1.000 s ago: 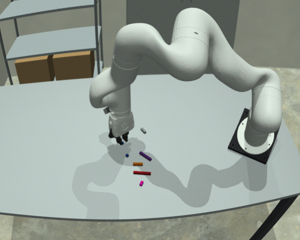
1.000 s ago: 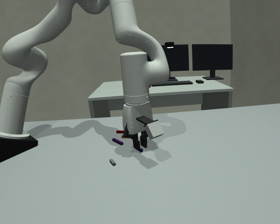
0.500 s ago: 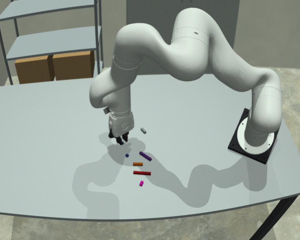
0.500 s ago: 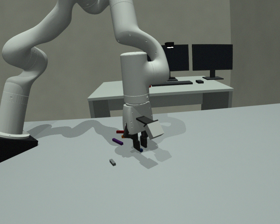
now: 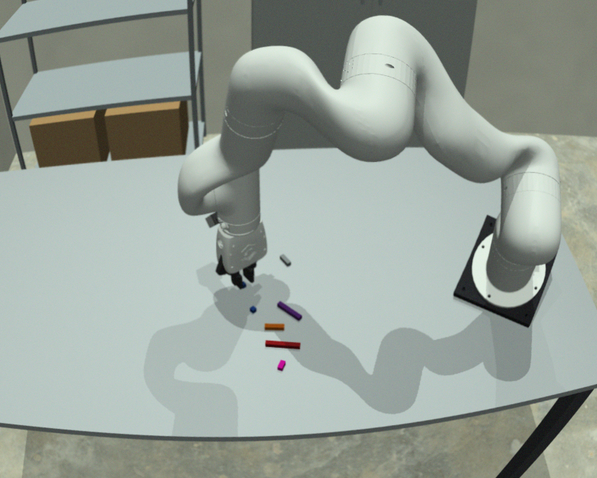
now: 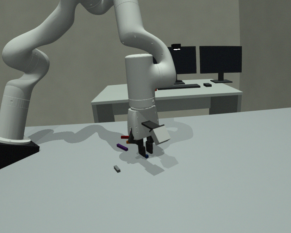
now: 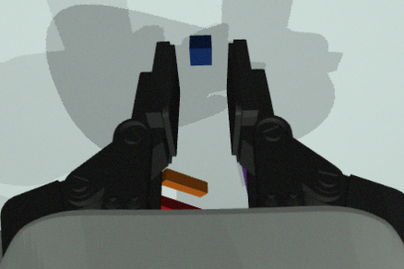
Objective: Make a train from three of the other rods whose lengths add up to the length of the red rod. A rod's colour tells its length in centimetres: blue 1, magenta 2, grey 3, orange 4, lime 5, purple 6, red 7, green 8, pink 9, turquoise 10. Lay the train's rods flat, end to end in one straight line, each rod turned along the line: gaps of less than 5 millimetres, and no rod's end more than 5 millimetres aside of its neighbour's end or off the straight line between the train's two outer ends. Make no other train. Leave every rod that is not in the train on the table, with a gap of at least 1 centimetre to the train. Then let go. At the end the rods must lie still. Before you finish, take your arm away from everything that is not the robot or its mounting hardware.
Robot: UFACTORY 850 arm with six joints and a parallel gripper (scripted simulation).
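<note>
The blue rod lies 30 mm below my hand. From my hand the other things lie so: grey rod: 90 mm behind, 80 mm to the right, 30 mm below; orange rod: 110 mm to the left, 80 mm behind, 30 mm below; purple rod: 100 mm behind, 70 mm to the left, 30 mm below.
</note>
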